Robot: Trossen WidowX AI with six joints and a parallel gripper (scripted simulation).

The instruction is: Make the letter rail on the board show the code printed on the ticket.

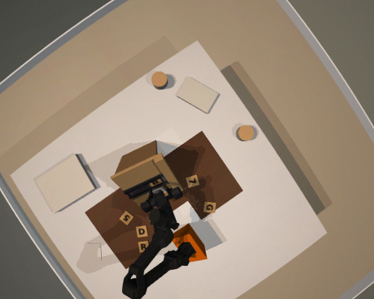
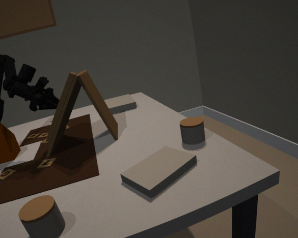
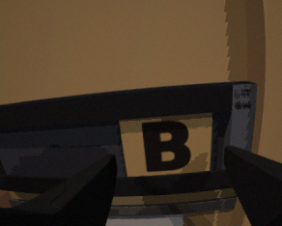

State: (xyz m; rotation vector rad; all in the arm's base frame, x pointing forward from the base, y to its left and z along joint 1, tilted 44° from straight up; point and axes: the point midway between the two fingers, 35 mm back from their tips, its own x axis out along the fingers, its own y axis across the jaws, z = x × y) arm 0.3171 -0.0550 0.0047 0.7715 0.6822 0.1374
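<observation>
Now: gripper tip 30 mm past the white ticket, 30 mm to the right of it and 90 mm above it. Also, from my gripper tip: brown mat (140 mm behind, 50 mm to the left, 170 mm below); then pale card (140 mm behind, 520 mm to the left, 170 mm below); then flat slab (270 mm ahead, 410 mm to the right, 160 mm below).
</observation>
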